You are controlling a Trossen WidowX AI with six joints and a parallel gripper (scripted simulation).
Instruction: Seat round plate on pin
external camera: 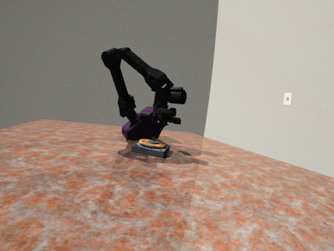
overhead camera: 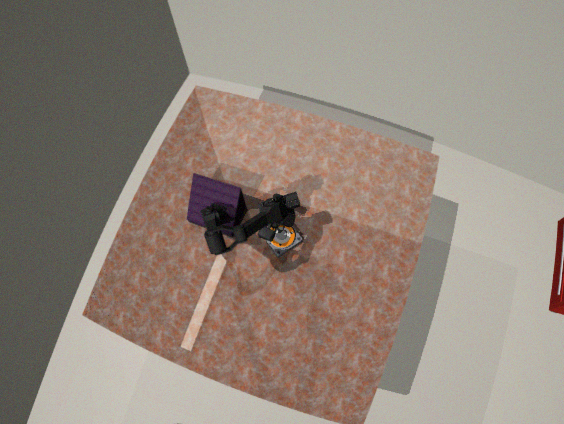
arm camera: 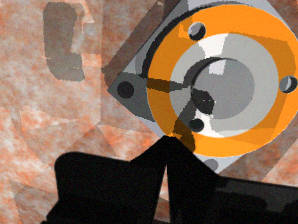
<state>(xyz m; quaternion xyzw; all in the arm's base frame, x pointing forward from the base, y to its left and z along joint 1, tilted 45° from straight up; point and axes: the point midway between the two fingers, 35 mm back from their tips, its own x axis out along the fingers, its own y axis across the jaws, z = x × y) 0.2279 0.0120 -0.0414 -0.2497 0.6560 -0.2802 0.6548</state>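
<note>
The grey square base lies 4 cm ahead of my gripper tip, 3 cm to the right of it and 2 cm below it.
</note>
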